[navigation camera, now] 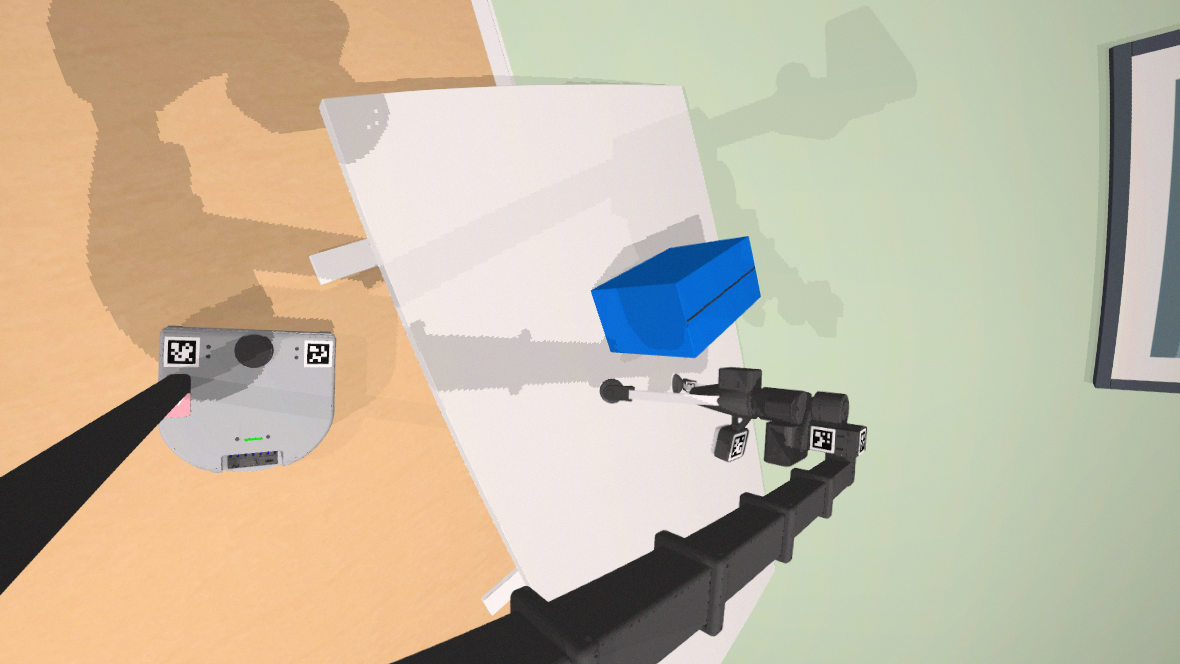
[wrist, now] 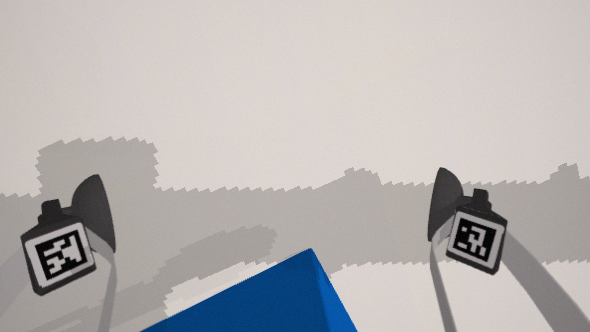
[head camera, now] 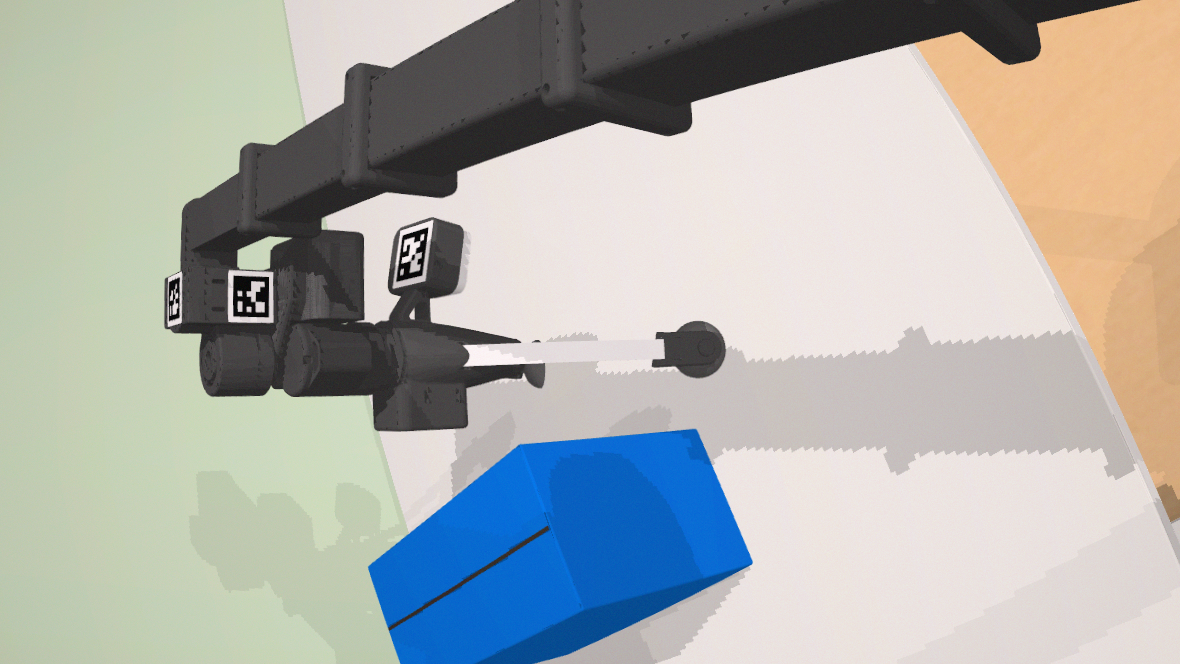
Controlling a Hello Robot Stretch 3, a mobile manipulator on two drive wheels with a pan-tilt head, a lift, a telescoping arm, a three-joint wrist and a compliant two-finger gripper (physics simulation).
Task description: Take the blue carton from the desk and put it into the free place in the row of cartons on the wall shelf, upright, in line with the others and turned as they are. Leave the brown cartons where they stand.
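Seen in the pictures: gripper, fingertip midpoint: [navigation camera: 639, 386] [wrist: 276, 198] [head camera: 627, 357]; robot's base, link origin: [navigation camera: 254, 348].
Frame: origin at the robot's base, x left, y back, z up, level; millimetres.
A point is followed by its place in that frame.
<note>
The blue carton [head camera: 627, 512] @[y -89, x -495, z 830 mm] [navigation camera: 651, 309] @[y -108, x -485, z 843 mm] [wrist: 270, 307] @[y -52, x -554, z 767 mm] stands on the white desk [head camera: 783, 206] @[y 126, x -428, z 721 mm] [navigation camera: 511, 462] @[y 130, x -322, z 721 mm] [wrist: 300, 75] @[y 90, x -533, z 721 mm], near its wall-side edge, turned at an angle to that edge. A dark line runs across one of its faces. My gripper [head camera: 618, 357] @[y 21, x -550, z 769 mm] [navigation camera: 645, 387] @[y 21, x -550, z 769 mm] [wrist: 276, 198] @[y 21, x -550, z 769 mm] is wide open and empty, beside the carton and apart from it in the head view. In the wrist view a corner of the carton shows at the bottom, below and between the fingertips. The wall shelf and the brown cartons do not show in these views.
My telescoping arm [head camera: 462, 107] @[y 91, x -284, z 1113 mm] [navigation camera: 627, 594] @[y 83, x -163, z 1098 mm] reaches over the desk. The green wall [head camera: 123, 123] @[y 371, x -1250, z 1006 mm] [navigation camera: 932, 247] @[y -262, x -959, z 1163 mm] lies beyond the desk, with a framed picture [navigation camera: 1118, 206] @[y -293, x -920, z 1424 mm] on it. My base [navigation camera: 280, 404] @[y 116, x -54, z 160 mm] stands on the floor beside the desk's front edge.
</note>
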